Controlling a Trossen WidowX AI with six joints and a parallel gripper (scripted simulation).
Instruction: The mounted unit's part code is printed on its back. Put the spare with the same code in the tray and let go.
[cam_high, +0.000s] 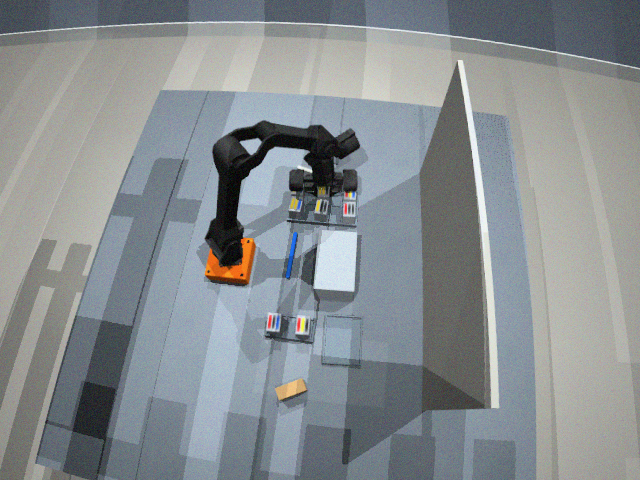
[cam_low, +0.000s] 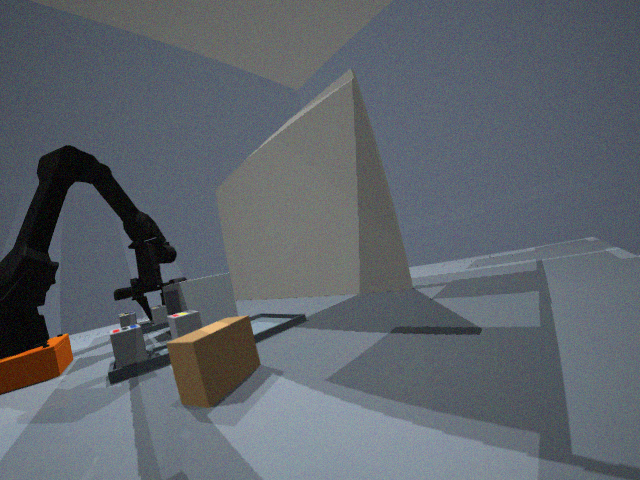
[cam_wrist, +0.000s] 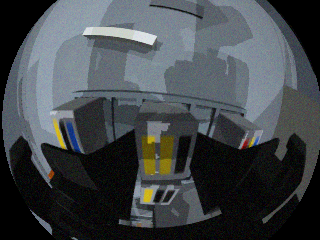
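The tray is 1 cm ahead of my gripper tip, 42 cm to the right of it and 1 cm below it. Also, from my gripper tip: blue pen: 11 cm behind, 17 cm to the right, 1 cm below; mounted unit: 1 cm ahead, 23 cm to the right, 3 cm above; spare: 2 cm above.
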